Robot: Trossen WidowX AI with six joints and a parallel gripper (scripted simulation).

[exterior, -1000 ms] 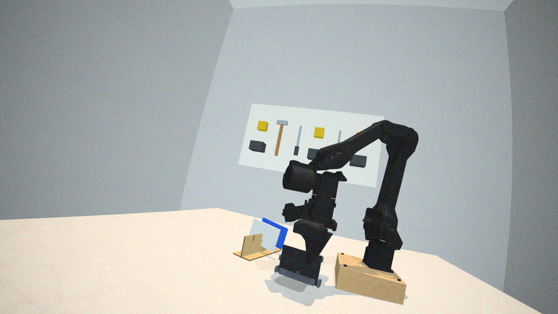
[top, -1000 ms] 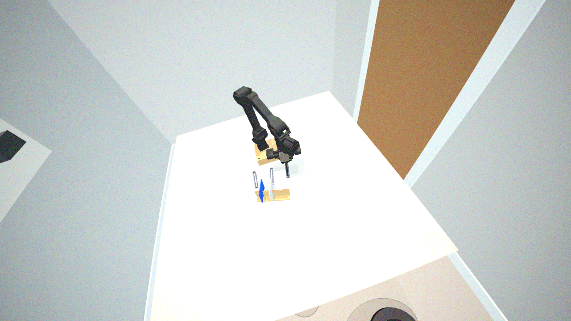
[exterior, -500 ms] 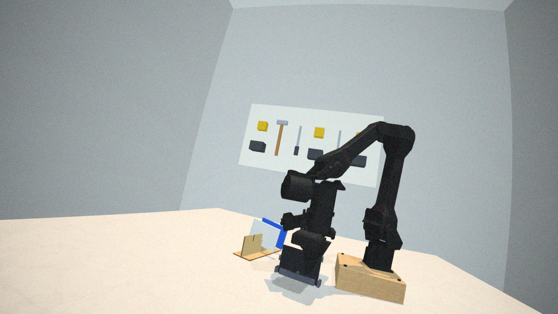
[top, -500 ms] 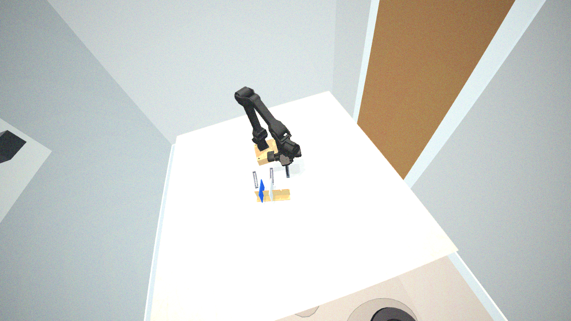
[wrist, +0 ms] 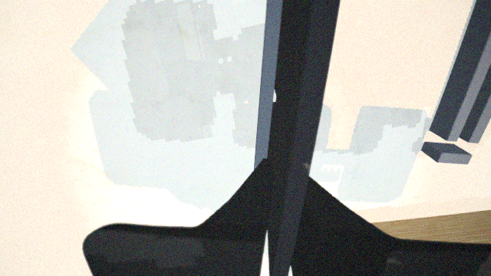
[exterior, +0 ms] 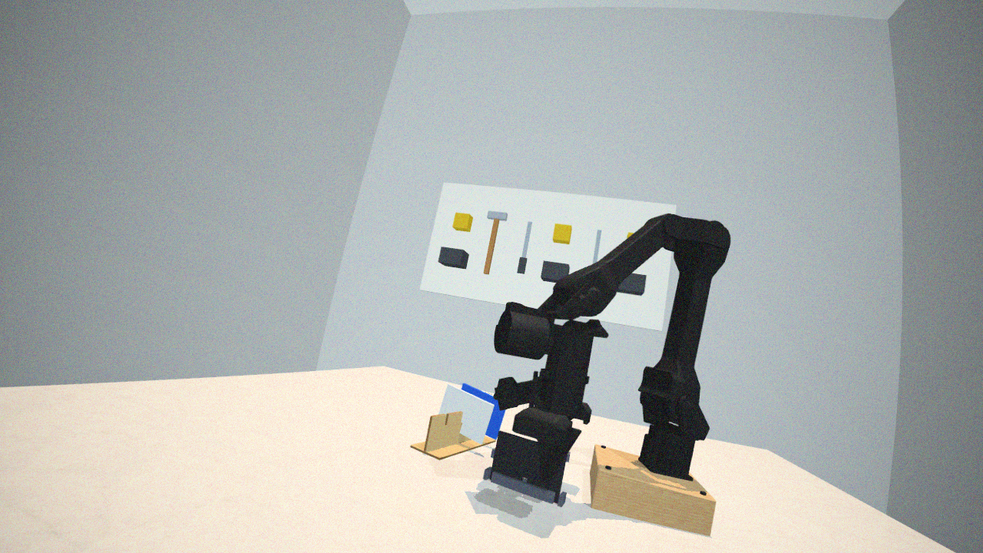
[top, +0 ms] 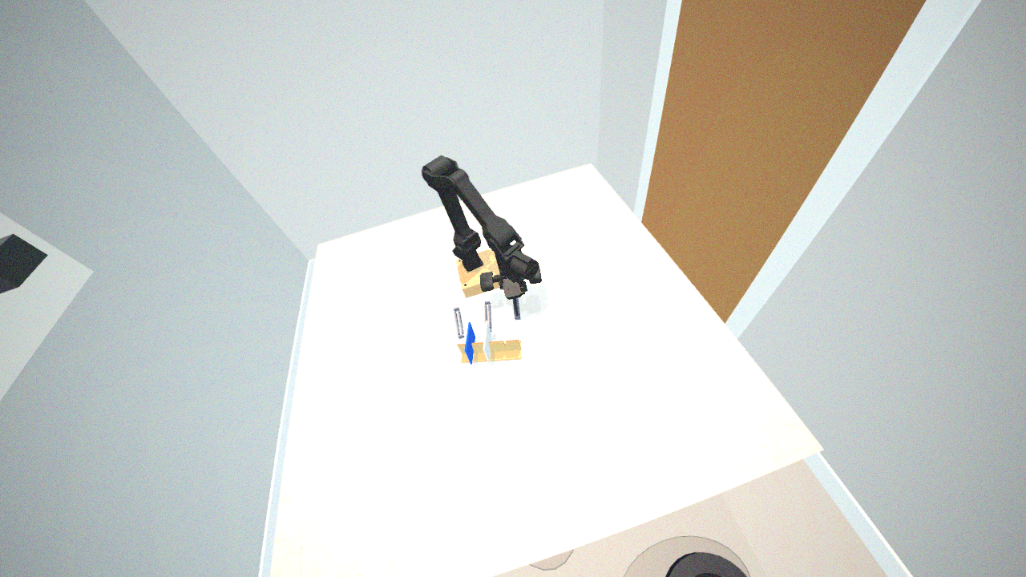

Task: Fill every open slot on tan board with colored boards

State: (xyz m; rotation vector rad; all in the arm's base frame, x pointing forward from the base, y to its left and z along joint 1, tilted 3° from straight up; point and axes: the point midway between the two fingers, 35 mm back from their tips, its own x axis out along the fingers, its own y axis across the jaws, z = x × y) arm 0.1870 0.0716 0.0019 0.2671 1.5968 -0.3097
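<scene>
Right now the tan board is 15 cm to the right of my gripper tip and 14 cm ahead of it. Also, from my gripper tip: blue board 20 cm to the right, 12 cm ahead, 2 cm above; then black board 3 cm ahead, 1 cm to the right.
</scene>
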